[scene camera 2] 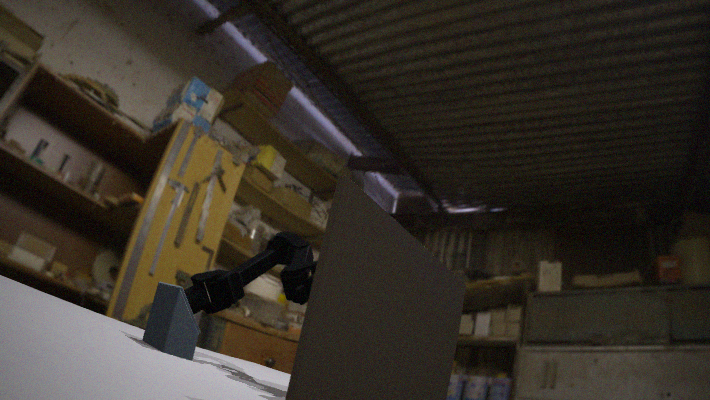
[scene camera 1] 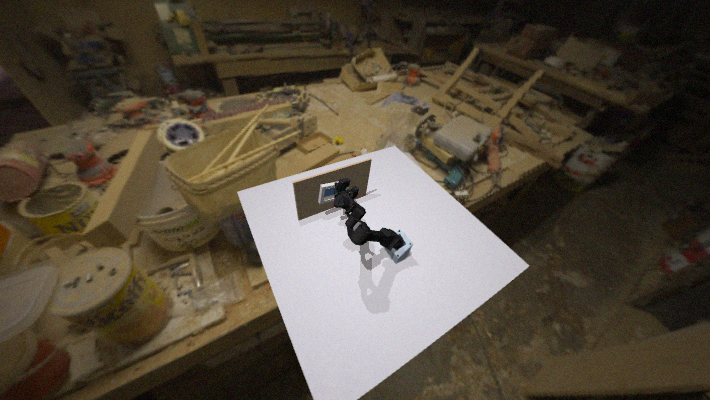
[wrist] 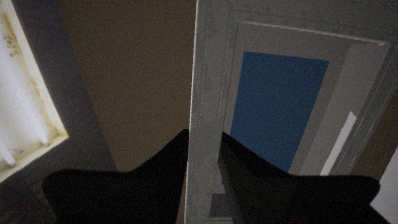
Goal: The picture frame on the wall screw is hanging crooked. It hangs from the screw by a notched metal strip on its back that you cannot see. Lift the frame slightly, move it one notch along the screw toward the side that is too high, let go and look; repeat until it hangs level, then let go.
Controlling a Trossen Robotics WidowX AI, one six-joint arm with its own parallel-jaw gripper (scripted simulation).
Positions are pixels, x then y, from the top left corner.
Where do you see a picture frame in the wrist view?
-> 305,92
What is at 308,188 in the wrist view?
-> My gripper.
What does my gripper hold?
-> A picture frame.
